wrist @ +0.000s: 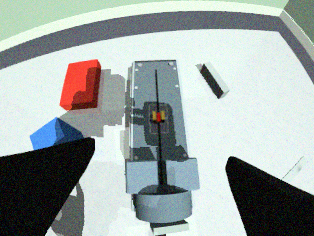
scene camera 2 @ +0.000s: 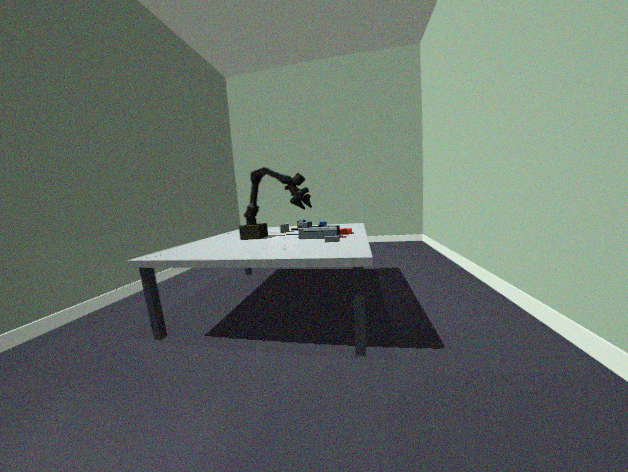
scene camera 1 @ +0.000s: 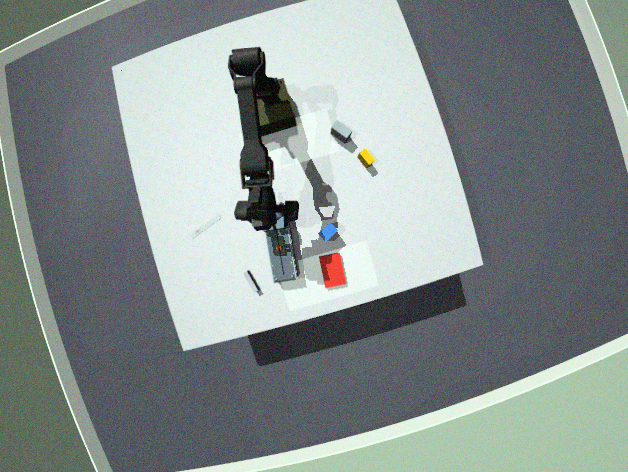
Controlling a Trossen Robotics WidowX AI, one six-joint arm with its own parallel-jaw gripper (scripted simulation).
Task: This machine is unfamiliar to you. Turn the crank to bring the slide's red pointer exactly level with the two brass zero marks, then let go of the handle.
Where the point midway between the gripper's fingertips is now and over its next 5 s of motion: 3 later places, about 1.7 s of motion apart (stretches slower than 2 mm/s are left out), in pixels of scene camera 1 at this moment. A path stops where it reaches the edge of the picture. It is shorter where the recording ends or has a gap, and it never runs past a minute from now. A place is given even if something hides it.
The gripper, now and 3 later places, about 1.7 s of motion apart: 271, 227; 272, 203; 275, 203; 280, 202
